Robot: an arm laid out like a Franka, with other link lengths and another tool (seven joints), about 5 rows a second.
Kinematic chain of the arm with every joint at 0, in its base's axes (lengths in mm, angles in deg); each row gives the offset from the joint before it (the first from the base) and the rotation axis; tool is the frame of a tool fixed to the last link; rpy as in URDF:
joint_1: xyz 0 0 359.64 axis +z
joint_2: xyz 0 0 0 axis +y
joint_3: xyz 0 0 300.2 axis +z
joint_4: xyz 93.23 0 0 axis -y
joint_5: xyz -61.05 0 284.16 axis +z
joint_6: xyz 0 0 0 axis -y
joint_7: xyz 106.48 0 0 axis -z
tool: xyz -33 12 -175.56 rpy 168.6 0 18.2
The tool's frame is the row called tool.
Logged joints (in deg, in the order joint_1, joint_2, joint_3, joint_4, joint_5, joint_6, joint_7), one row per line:
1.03 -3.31 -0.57 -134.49 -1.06 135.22 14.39
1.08 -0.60 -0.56 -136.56 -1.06 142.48 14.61
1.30 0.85 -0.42 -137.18 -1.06 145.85 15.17
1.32 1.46 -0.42 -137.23 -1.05 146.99 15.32
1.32 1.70 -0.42 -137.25 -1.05 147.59 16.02
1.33 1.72 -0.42 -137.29 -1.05 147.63 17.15
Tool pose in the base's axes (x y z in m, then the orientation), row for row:
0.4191 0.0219 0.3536 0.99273 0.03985 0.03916 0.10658
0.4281 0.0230 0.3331 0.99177 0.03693 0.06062 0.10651
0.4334 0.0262 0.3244 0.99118 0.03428 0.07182 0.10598
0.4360 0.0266 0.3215 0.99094 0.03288 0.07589 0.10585
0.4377 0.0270 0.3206 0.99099 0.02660 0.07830 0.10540
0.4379 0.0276 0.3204 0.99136 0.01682 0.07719 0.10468
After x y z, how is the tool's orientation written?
As a quaternion, x y z w.
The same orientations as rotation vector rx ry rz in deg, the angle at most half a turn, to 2 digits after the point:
167.50 6.72 6.61
167.34 6.23 10.23
167.29 5.79 12.12
167.27 5.55 12.81
167.32 4.49 13.22
167.45 2.84 13.04

